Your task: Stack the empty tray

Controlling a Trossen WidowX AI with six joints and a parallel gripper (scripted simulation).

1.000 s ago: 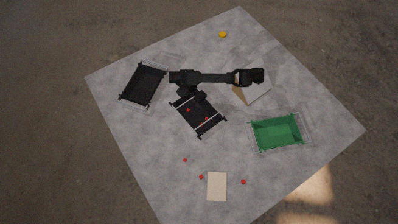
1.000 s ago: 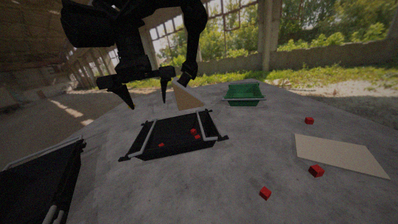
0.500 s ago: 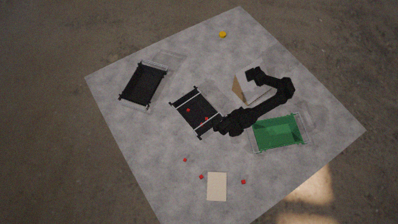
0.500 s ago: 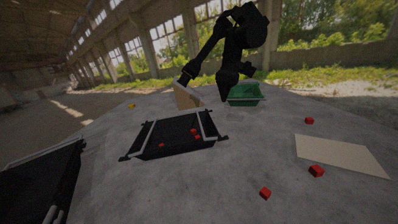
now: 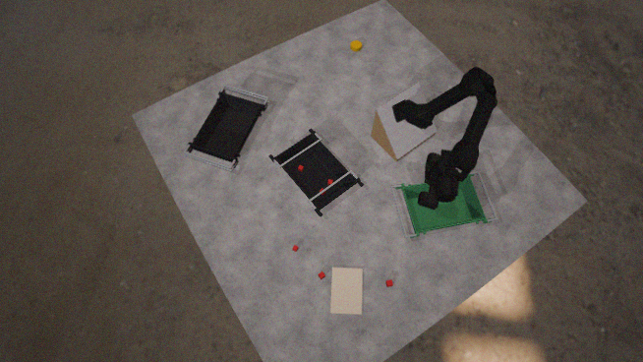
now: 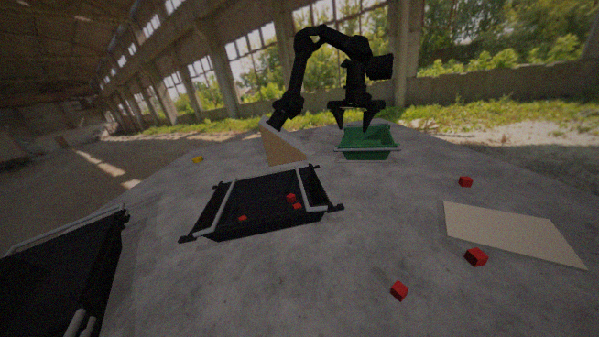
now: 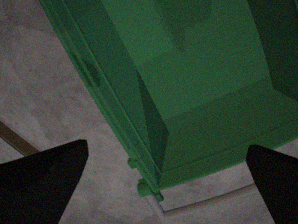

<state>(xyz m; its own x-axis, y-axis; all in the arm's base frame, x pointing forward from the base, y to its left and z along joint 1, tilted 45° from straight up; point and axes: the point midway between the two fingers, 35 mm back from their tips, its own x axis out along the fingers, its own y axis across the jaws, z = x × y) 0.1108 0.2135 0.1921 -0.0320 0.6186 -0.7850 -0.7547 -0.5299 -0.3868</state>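
Now: the green tray 5 cm behind my gripper tip, 7 cm to the left of it and 5 cm below it. The rest, counted from my gripper tip: yellow disc (24 cm behind, 73 cm to the right, 8 cm below); then beige card (40 cm ahead, 12 cm to the left, 9 cm below).
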